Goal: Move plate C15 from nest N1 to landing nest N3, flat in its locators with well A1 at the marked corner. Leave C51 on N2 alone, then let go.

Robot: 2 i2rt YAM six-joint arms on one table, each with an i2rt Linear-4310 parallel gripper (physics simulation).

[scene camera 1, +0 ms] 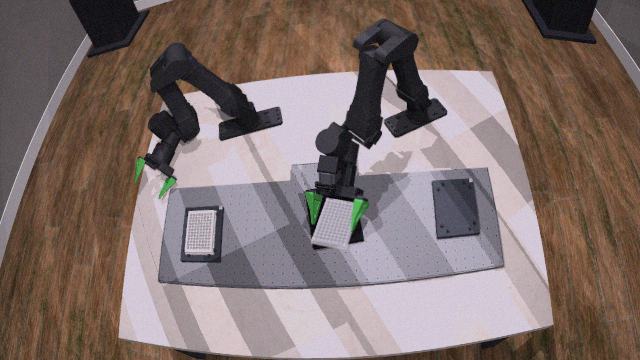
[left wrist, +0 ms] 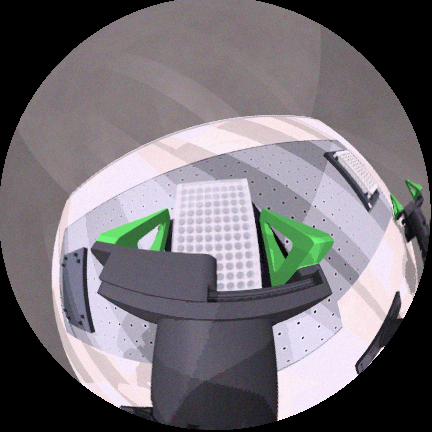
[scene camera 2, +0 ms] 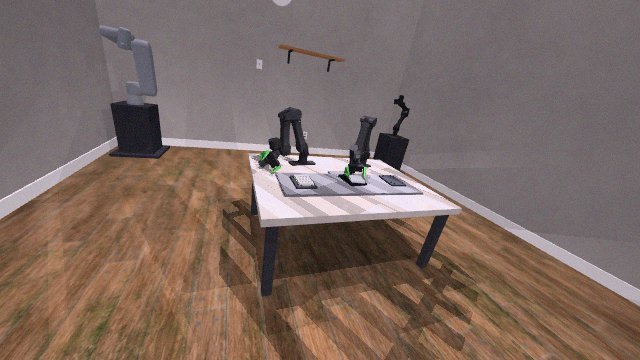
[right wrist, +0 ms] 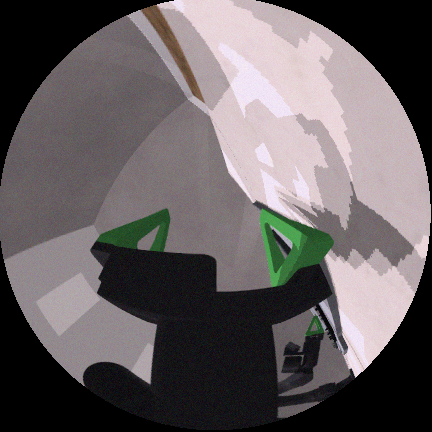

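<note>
A white well plate, C15 [scene camera 1: 334, 223] [scene camera 2: 357, 179] [left wrist: 215, 225], lies on the dark middle nest N1 [scene camera 1: 358, 236], turned a little askew to it. My left gripper [scene camera 1: 334, 221] [scene camera 2: 355, 173] [left wrist: 214, 213] is open and straddles the plate's long sides, with a green finger on each side and small gaps showing in the left wrist view. The empty dark nest N3 [scene camera 1: 456, 208] [scene camera 2: 392, 180] [left wrist: 74, 282] lies at the right. Plate C51 [scene camera 1: 201, 232] [scene camera 2: 303, 180] [left wrist: 356, 171] sits on nest N2 [scene camera 1: 219, 246] at the left. My right gripper [scene camera 1: 151, 181] [scene camera 2: 269, 162] [right wrist: 214, 213] is open and empty, above the table's far left edge.
All three nests sit on a grey perforated board [scene camera 1: 265, 246] [scene camera 2: 333, 191]. The two arm bases [scene camera 1: 251, 123] [scene camera 1: 416, 118] are bolted behind it. A dark pedestal with a stand [scene camera 2: 391, 150] is beyond the table's far right corner.
</note>
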